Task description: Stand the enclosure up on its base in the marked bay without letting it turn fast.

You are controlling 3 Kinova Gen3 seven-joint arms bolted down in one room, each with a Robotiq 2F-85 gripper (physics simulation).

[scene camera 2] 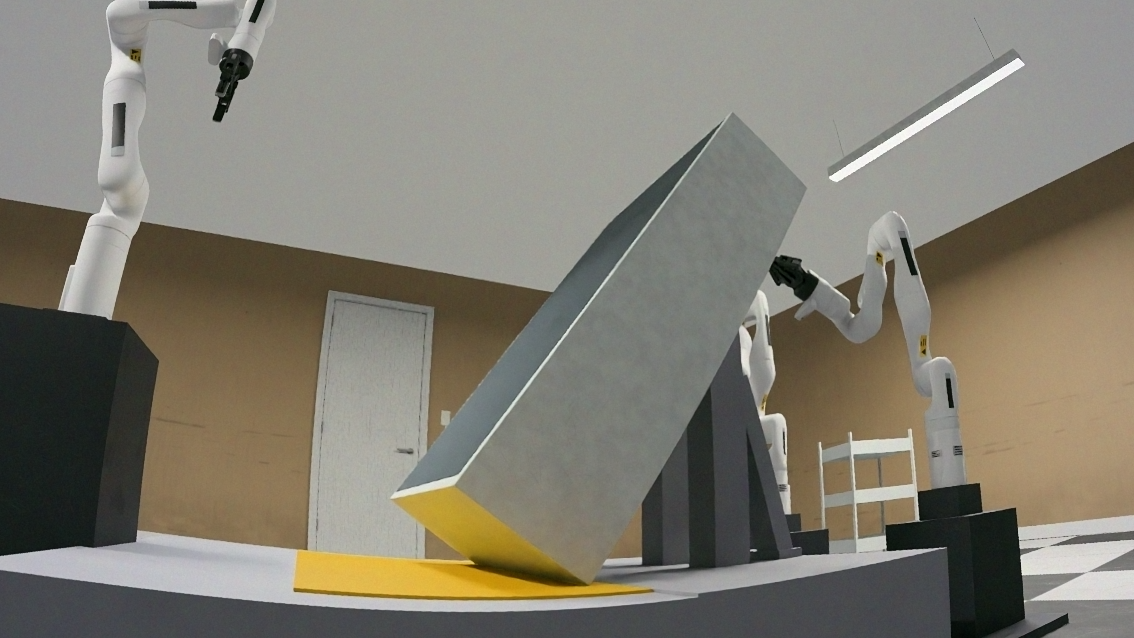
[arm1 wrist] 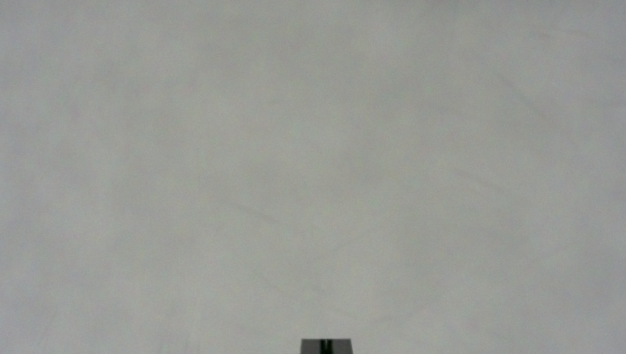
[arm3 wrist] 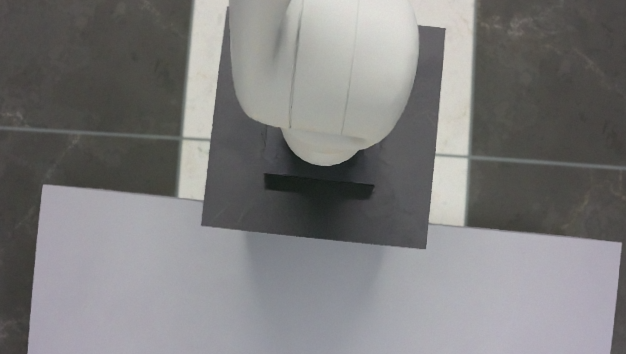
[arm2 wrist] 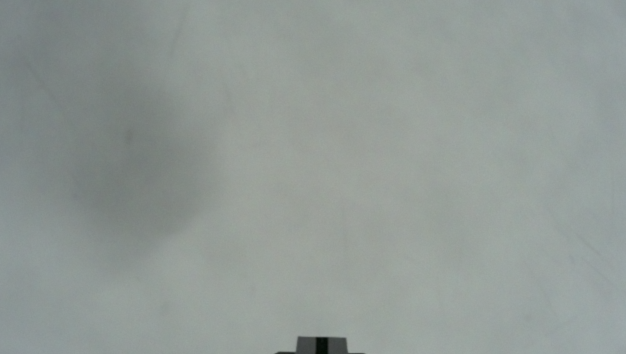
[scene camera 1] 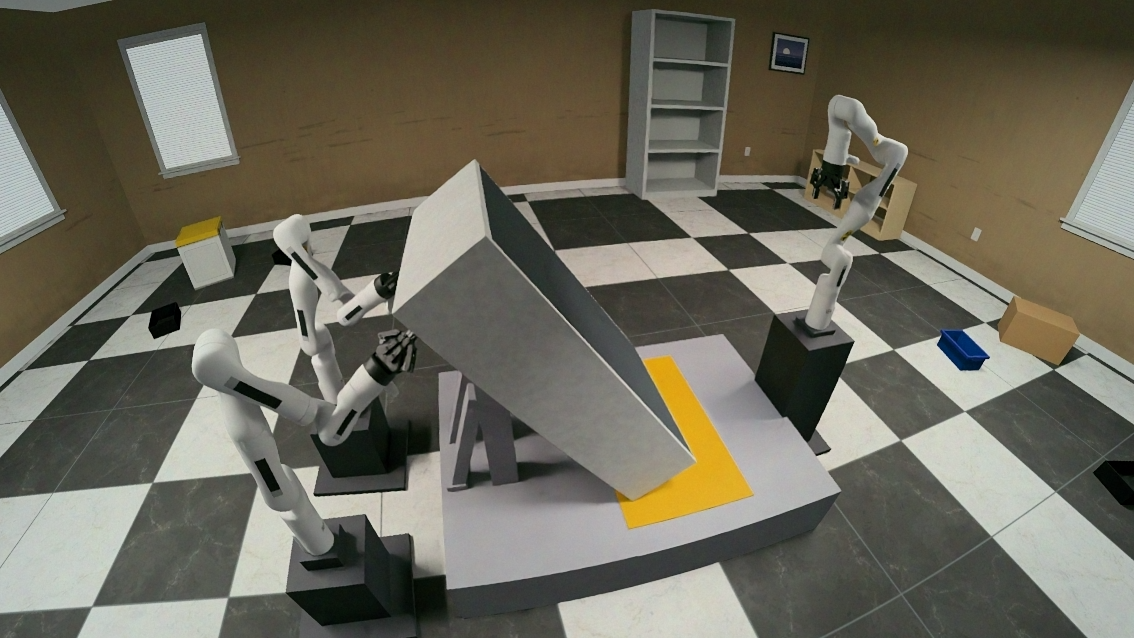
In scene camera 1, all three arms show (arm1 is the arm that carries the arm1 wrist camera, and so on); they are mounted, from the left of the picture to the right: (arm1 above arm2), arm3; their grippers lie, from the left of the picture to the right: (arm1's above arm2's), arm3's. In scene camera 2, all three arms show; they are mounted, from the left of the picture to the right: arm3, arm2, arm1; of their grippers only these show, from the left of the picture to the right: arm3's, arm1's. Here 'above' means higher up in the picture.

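Note:
The grey open-fronted enclosure (arm1 wrist: 313,150) (arm2 wrist: 375,150) (scene camera 1: 539,349) (scene camera 2: 634,333) leans steeply, its lower edge on the yellow marked bay (scene camera 1: 705,444) (scene camera 2: 356,575) and its yellow base tilted up off it. Its back leans over a dark support (scene camera 1: 498,436) (scene camera 2: 713,468). Arm1's gripper (arm1 wrist: 326,346) (scene camera 1: 391,284) (scene camera 2: 775,269) is shut and empty, at the raised back face. Arm2's gripper (arm2 wrist: 322,346) (scene camera 1: 409,345) is shut and empty, near the same face, lower in scene camera 1. Whether either touches is unclear. Arm3's gripper (scene camera 1: 829,198) (scene camera 2: 218,116) is open and empty, high up and away from the enclosure.
The bay and support are on a low grey platform (arm3 wrist: 150,280) (scene camera 1: 539,547) (scene camera 2: 832,595). Arm3's dark pedestal (arm3 wrist: 400,210) (scene camera 1: 800,372) (scene camera 2: 55,436) stands at its far side. A blue bin (scene camera 1: 962,350) and a cardboard box (scene camera 1: 1037,329) lie at the right in scene camera 1.

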